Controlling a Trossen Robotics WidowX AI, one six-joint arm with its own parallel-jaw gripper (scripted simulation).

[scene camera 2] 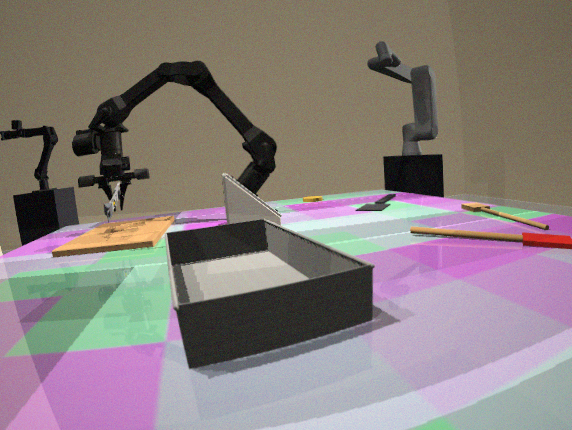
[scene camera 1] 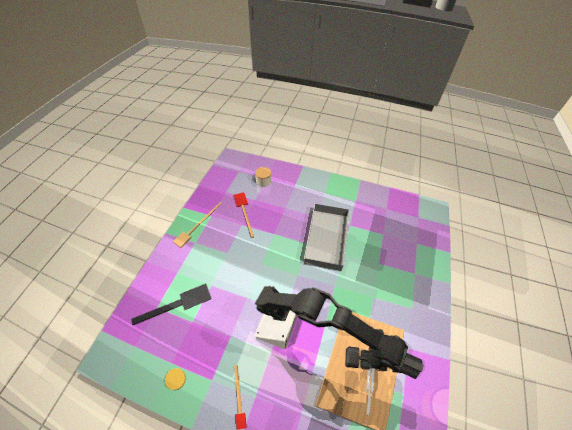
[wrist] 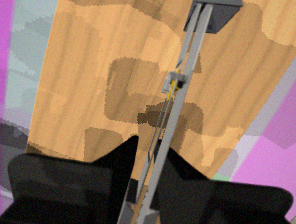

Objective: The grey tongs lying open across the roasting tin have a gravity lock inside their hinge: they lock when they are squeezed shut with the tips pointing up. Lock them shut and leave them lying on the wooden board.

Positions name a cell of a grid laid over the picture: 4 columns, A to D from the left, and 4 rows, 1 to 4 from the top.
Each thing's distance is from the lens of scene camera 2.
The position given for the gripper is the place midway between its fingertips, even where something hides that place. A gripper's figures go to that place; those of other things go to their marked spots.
gripper (scene camera 2: A2): 0.91 m
wooden board (scene camera 2: A3): 0.82 m
roasting tin (scene camera 2: B3): 0.41 m
The marked spots on the wooden board and the roasting tin are 0.47 m apart.
